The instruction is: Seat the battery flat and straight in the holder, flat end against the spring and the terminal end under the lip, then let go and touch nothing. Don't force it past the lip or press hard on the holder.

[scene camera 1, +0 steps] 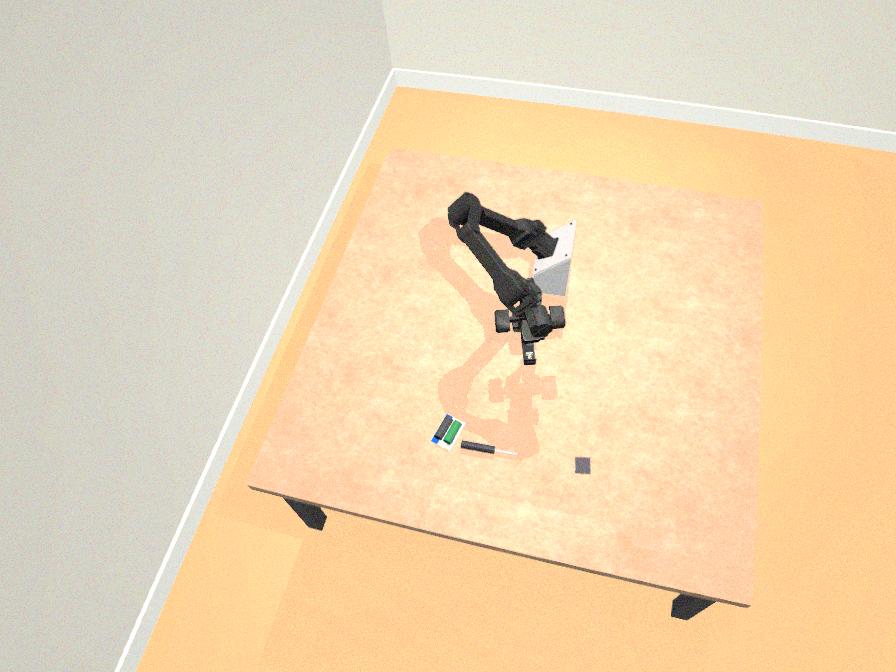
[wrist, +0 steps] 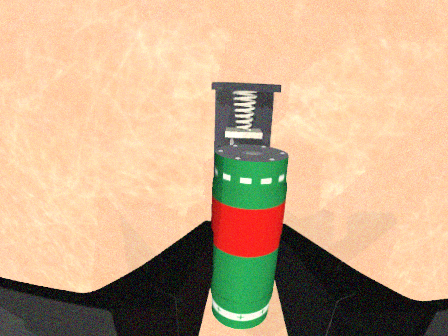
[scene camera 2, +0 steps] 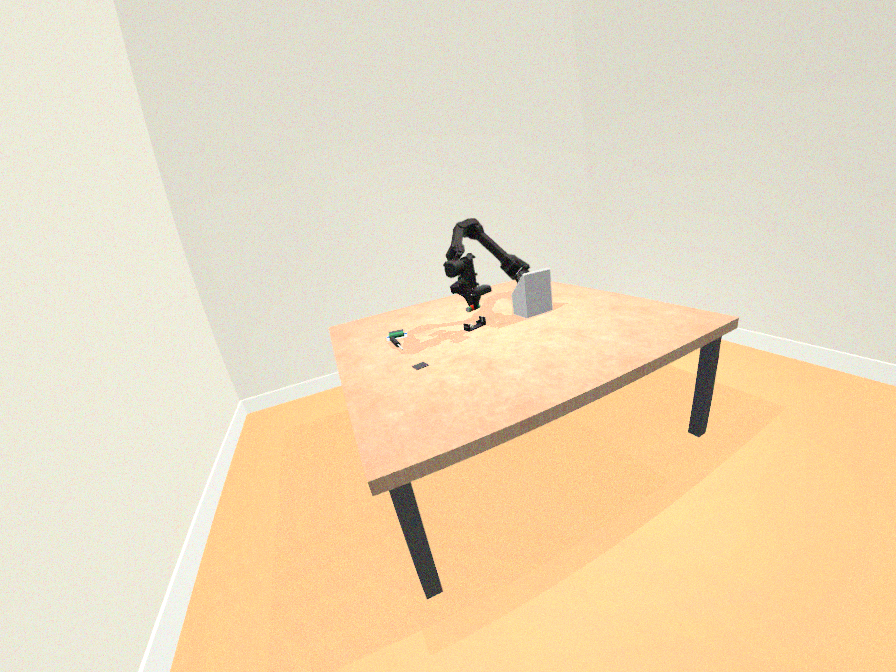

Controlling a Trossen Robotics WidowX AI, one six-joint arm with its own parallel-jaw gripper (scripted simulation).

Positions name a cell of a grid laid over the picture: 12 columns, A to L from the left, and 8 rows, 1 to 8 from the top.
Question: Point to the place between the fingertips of the gripper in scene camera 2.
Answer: G4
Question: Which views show the gripper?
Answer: Scene camera 1, the wrist view and scene camera 2: all of them.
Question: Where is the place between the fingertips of the gripper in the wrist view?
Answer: G6
